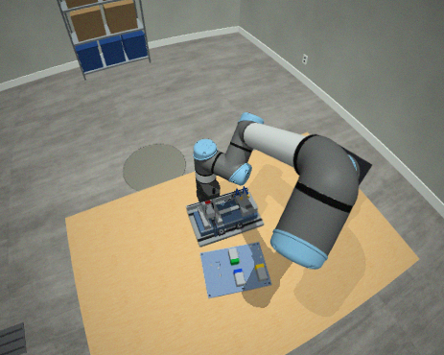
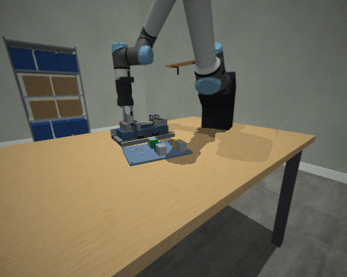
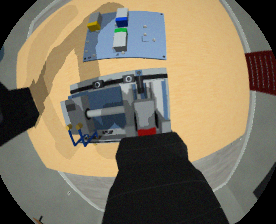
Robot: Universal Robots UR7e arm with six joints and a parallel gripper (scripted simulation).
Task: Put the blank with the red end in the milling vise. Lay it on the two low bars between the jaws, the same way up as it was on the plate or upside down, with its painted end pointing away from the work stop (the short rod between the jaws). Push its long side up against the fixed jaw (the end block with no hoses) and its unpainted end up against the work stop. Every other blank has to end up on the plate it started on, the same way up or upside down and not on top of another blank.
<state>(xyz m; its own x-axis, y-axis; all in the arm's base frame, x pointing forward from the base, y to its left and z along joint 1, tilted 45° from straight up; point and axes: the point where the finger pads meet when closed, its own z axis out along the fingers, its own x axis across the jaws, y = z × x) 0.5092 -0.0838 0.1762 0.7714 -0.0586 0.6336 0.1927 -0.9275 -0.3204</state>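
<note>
Now: hand 20 mm above the red-ended blank. Round my hand: green-ended blank (180 mm to the left, 100 mm below, 80 mm behind); milling vise (90 mm below, 70 mm behind, 10 mm to the right); plate (230 mm to the left, 130 mm below, 80 mm behind).
</note>
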